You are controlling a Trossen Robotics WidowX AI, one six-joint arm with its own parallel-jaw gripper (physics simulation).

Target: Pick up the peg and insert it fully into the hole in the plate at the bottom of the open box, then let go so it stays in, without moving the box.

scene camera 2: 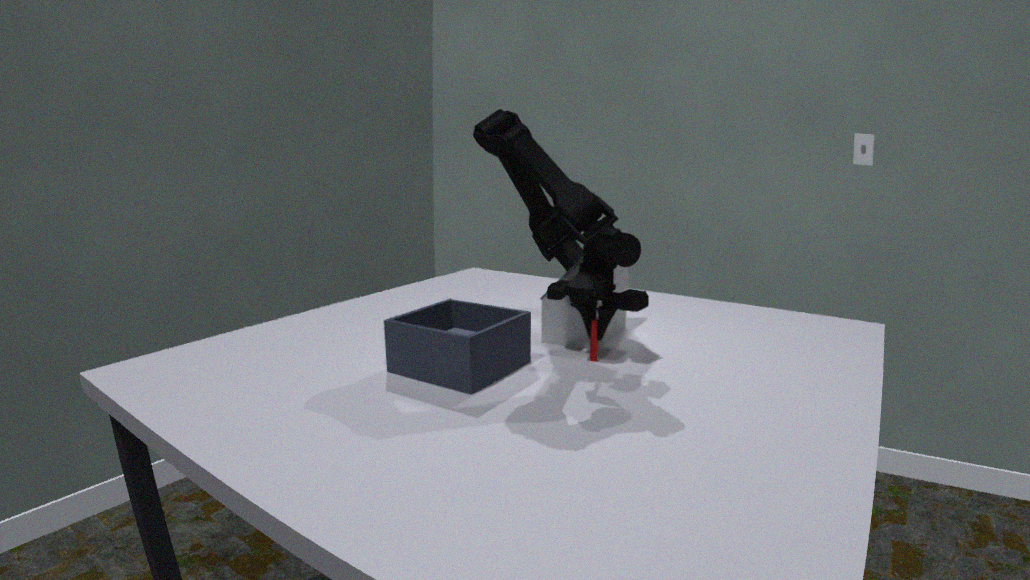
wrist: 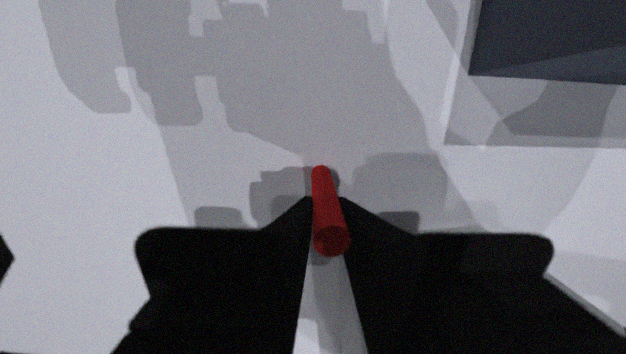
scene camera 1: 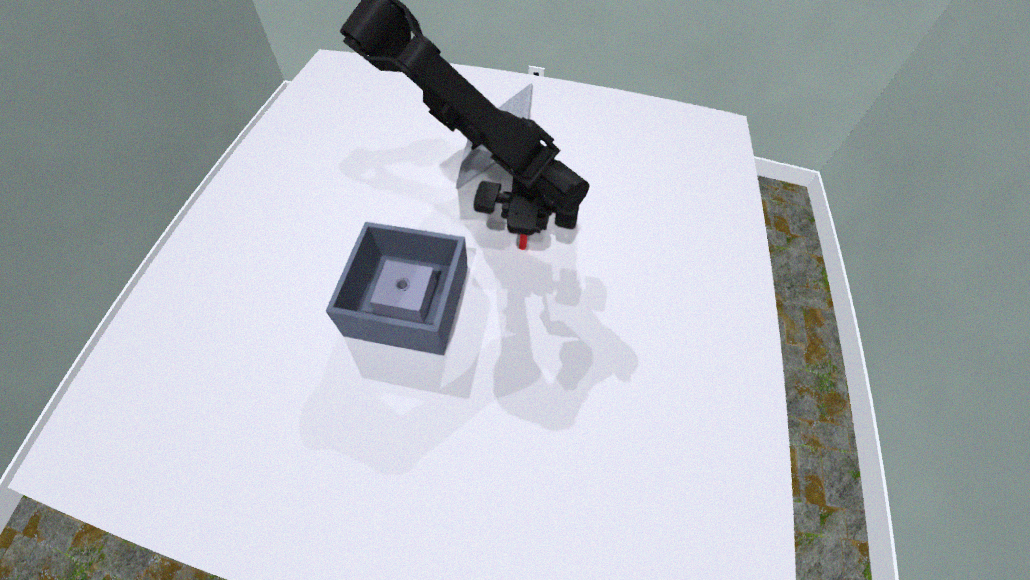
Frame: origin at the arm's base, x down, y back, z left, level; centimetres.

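Where they show: gripper, fingertip midpoint: (scene camera 2: pixel 595 339) (wrist: pixel 323 204) (scene camera 1: pixel 524 233).
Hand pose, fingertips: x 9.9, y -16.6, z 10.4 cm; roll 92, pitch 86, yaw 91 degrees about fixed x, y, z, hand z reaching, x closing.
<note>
After its pixels a point has its place.
A slim red peg (scene camera 1: pixel 522 242) {x 11.4, y -17.8, z 10.3 cm} (scene camera 2: pixel 593 342) {x 10.1, y -17.8, z 10.5 cm} (wrist: pixel 325 200) {x 7.9, y -17.8, z 10.5 cm} stands upright on the table, to the right of the box in both scene views. My gripper (scene camera 2: pixel 594 332) {x 9.9, y -16.6, z 10.4 cm} (wrist: pixel 323 204) {x 9.9, y -16.6, z 10.4 cm} is shut on the peg, with a fingertip against each side and the peg's top showing between them in the wrist view. In scene camera 1 the gripper body hides the fingertips. The open blue-grey box (scene camera 1: pixel 389 335) {x 9.1, y -42.4, z -9.4 cm} (scene camera 2: pixel 428 354) {x 8.5, y -42.4, z -9.1 cm} (wrist: pixel 550 45) {x 9.1, y -24.3, z 0.3 cm} stands apart from the peg. Inside it lies a light plate (scene camera 1: pixel 392 301) {x 8.1, y -36.5, z -10.3 cm} with a small round hole (scene camera 1: pixel 402 284) {x 9.4, y -32.2, z -9.9 cm}. The hole is hidden in scene camera 2.
The white table (scene camera 1: pixel 648 461) {x 13.9, y -56.2, z 35.9 cm} (scene camera 2: pixel 648 497) {x 13.9, y -59.1, z 35.4 cm} carries everything. A pale grey block (scene camera 2: pixel 558 320) {x 8.7, y -11.8, z 0.2 cm} stands just behind the gripper. The black arm (scene camera 1: pixel 461 97) {x -23.1, y -21.6, z 0.8 cm} (scene camera 2: pixel 536 172) {x -21.3, y -22.4, z 0.6 cm} reaches down from the upper left. The box walls rise well above the plate. Arm shadows cross the table.
</note>
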